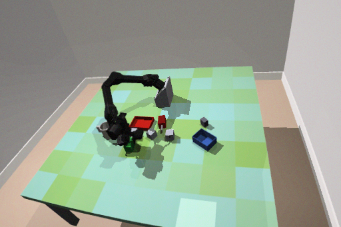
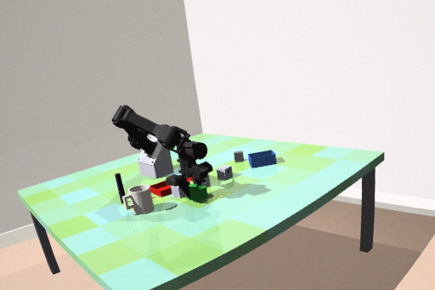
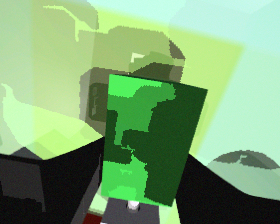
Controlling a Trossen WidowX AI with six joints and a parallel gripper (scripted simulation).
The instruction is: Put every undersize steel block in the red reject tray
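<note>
My gripper tip is 22 cm to the right of the steel block, 9 cm past it and 1 cm below it. From my gripper tip the other things lie so: green GO gauge: 2 cm above, 1 cm behind; then mug: 20 cm to the right, 6 cm behind, 2 cm above; then red reject tray: 18 cm behind.
</note>
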